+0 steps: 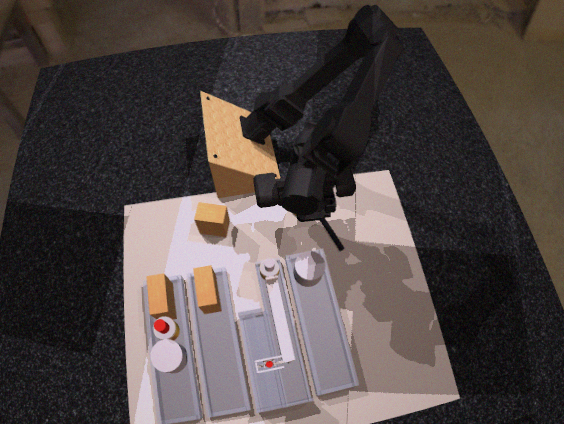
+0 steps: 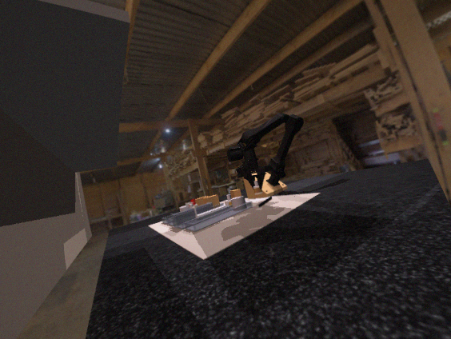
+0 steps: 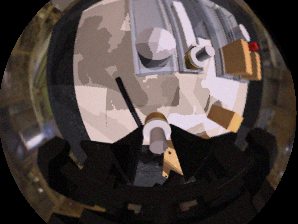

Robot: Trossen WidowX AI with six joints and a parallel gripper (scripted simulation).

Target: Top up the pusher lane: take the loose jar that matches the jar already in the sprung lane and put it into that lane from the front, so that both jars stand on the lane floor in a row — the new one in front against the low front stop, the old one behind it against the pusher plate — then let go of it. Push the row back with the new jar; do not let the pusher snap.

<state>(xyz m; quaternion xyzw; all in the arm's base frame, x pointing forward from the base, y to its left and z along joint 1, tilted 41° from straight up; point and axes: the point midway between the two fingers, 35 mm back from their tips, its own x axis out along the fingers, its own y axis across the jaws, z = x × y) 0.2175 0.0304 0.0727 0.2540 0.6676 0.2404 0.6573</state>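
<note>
My gripper tip is 20 mm short of the black stick, 50 mm to the right of it and 50 mm above it. The rest, counted from my gripper tip: tan cube (10 mm behind, 190 mm to the right, 30 mm below); sprung lane (260 mm ahead, 110 mm to the right, 40 mm below); red dot (300 mm ahead, 120 mm to the right, 10 mm above).
</note>
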